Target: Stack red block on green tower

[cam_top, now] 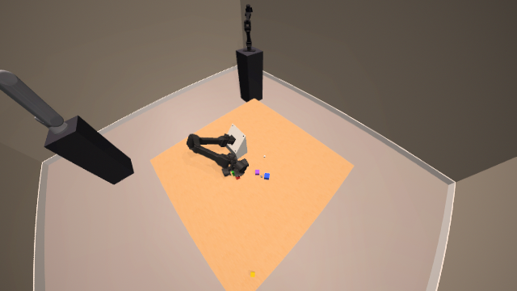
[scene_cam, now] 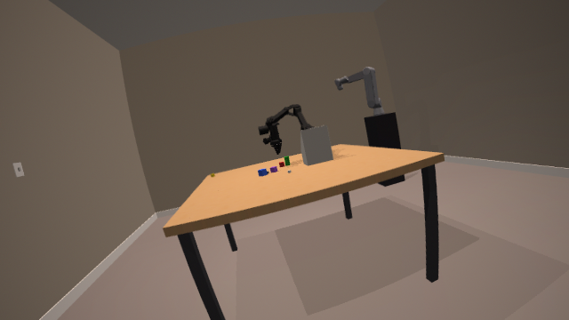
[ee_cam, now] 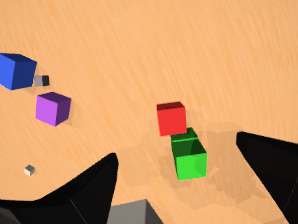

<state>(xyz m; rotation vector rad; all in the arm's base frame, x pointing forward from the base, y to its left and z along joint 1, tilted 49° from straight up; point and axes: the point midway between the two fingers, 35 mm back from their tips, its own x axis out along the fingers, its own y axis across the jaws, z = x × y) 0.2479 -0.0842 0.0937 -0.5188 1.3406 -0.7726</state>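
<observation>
My gripper tip is now 8 cm above the red block and 1 cm past it. The rest, counted from my gripper tip: purple block: 14 cm to the left, 8 cm below, 6 cm ahead; then blue block: 18 cm to the left, 14 cm ahead, 8 cm below; then tiny grey piece: 15 cm to the left, 11 cm ahead, 9 cm below.
</observation>
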